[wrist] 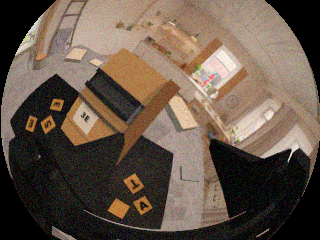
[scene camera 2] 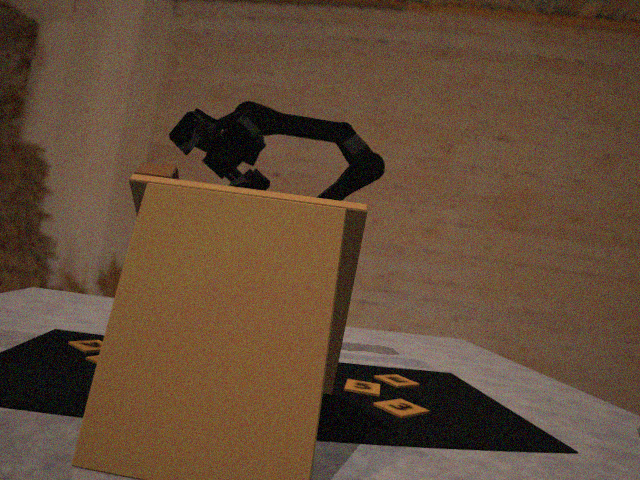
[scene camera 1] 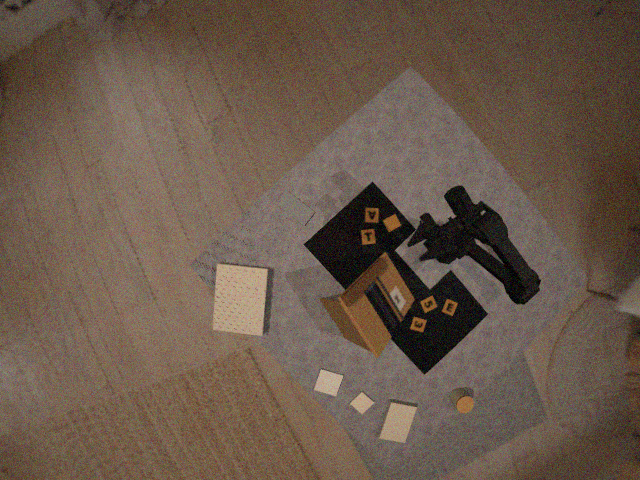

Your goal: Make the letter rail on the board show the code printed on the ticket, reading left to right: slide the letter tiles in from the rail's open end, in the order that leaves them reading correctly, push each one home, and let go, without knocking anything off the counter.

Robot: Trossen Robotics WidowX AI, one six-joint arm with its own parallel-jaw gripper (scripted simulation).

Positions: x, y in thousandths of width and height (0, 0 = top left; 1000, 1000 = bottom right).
The gripper (scene camera 2: 324, 355) is open, holding nothing. Also in view: a large cream box (scene camera 1: 377, 609) and a letter board (scene camera 2: 354, 686).
The gripper is seen too in the wrist view (wrist: 527, 590) and in scene camera 1 (scene camera 1: 646, 528). The letter board also shows in the wrist view (wrist: 395, 394) and in scene camera 1 (scene camera 1: 571, 653). Scene camera 2 misses the large cream box: it is out of frame.
